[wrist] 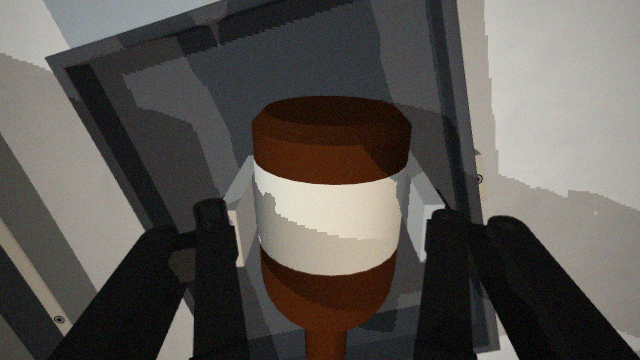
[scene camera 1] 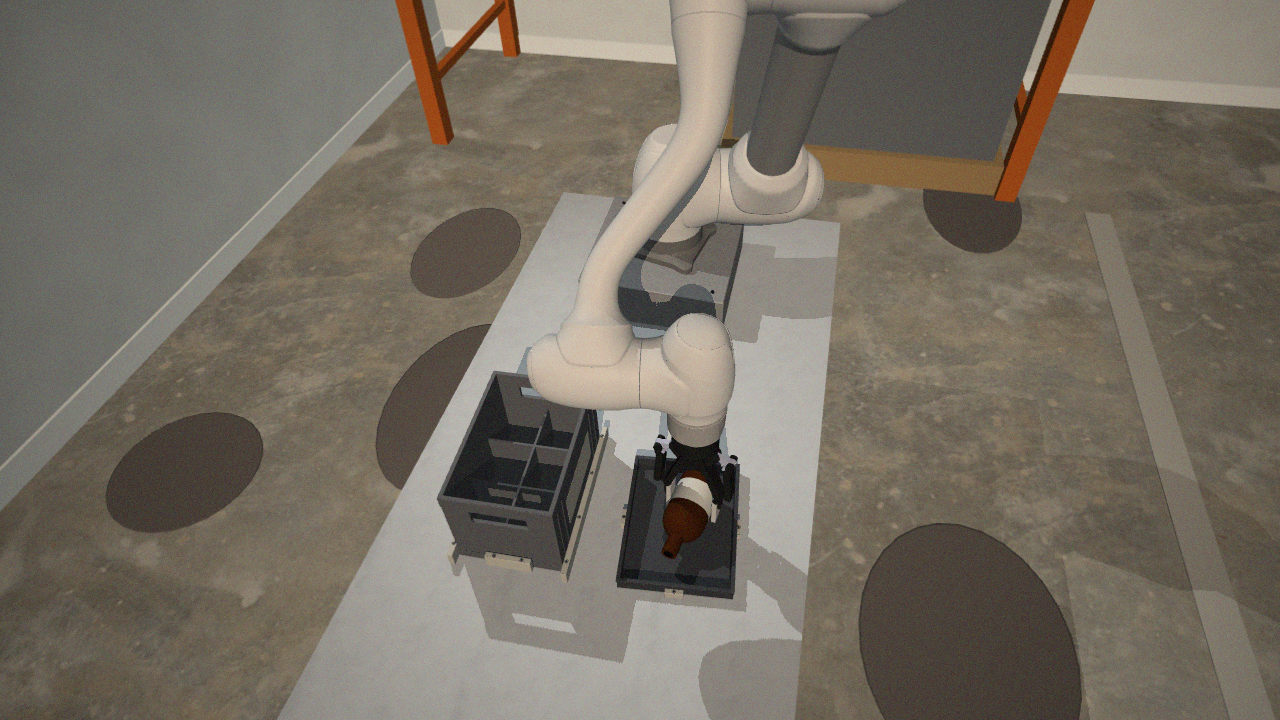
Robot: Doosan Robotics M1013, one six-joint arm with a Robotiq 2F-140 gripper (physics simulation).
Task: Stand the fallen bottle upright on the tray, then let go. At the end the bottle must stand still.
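Where they show: arm's base, link origin: (scene camera 1: pixel 667 240).
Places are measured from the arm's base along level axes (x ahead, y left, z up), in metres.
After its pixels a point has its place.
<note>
A brown bottle (scene camera 1: pixel 685 519) {x 0.645, y 0.311, z -0.027 m} (wrist: pixel 327 225) {x 0.584, y 0.301, z -0.022 m} with a white label lies on its side over the dark tray (scene camera 1: pixel 631 537) {x 0.676, y 0.223, z -0.097 m} (wrist: pixel 300 60) {x 0.526, y 0.284, z -0.096 m}. In the scene view its neck points toward the tray's front edge; in the wrist view its base faces the far side and the neck runs off the bottom edge. My gripper (scene camera 1: pixel 692 501) {x 0.588, y 0.302, z -0.084 m} (wrist: pixel 329 174) {x 0.588, y 0.302, z -0.084 m} is shut on the bottle, with a pale pad on each side of the label. Whether the bottle touches the tray floor is hard to tell.
A grey crate (scene camera 1: pixel 499 537) {x 0.801, y 0.048, z -0.019 m} with compartments stands left of the tray, with pale brackets (scene camera 1: pixel 507 562) {x 0.811, y 0.058, z -0.078 m} at its foot. Pale brackets (scene camera 1: pixel 674 592) {x 0.744, y 0.333, z -0.086 m} also sit at the tray's edges. Both stand on a light mat (scene camera 1: pixel 537 680) {x 0.951, y 0.195, z -0.102 m}. An orange-legged frame (scene camera 1: pixel 429 80) stands behind the arm.
</note>
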